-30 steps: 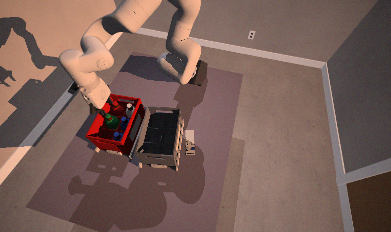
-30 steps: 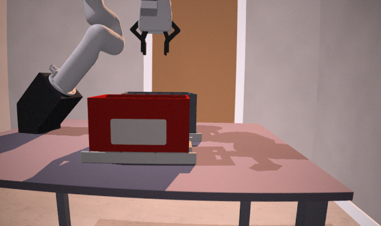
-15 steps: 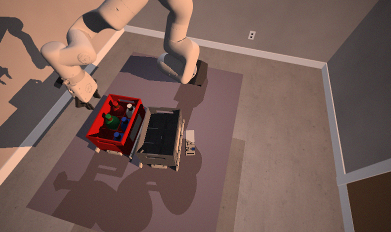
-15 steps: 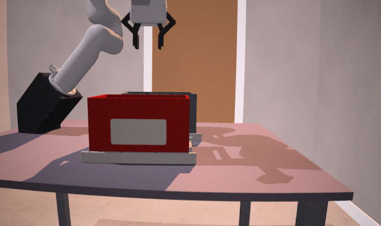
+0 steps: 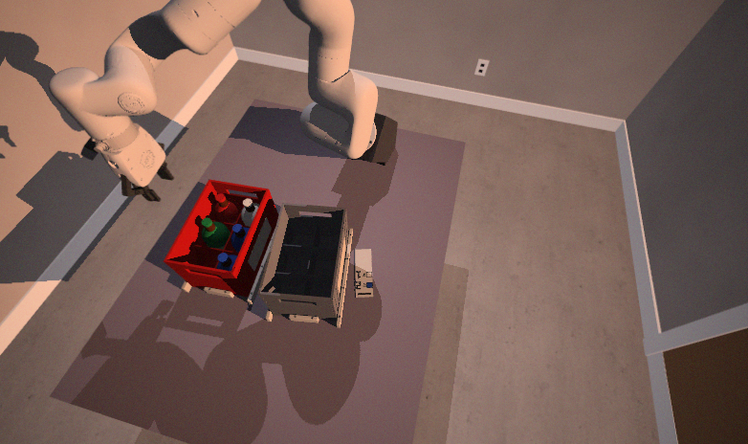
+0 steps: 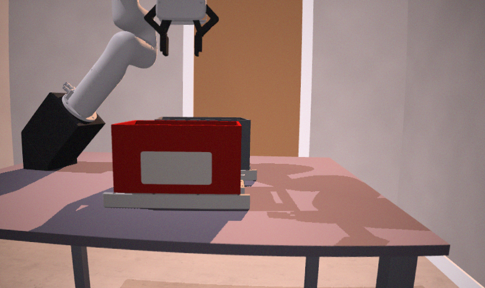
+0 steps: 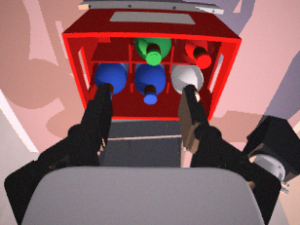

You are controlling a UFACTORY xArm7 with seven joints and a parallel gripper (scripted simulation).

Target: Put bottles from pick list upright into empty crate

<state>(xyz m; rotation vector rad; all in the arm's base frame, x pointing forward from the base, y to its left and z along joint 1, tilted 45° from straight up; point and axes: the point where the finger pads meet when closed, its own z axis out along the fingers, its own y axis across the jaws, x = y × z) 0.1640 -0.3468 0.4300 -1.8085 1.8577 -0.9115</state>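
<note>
The red crate is 9 cm to the left of my hand and 25 cm below it. The rest, counted from my hand: red bottle (9 cm behind, 6 cm to the left, 25 cm below); white bottle (8 cm behind, 14 cm to the left, 25 cm below); green bottle (1 cm behind, 4 cm to the left, 25 cm below).
</note>
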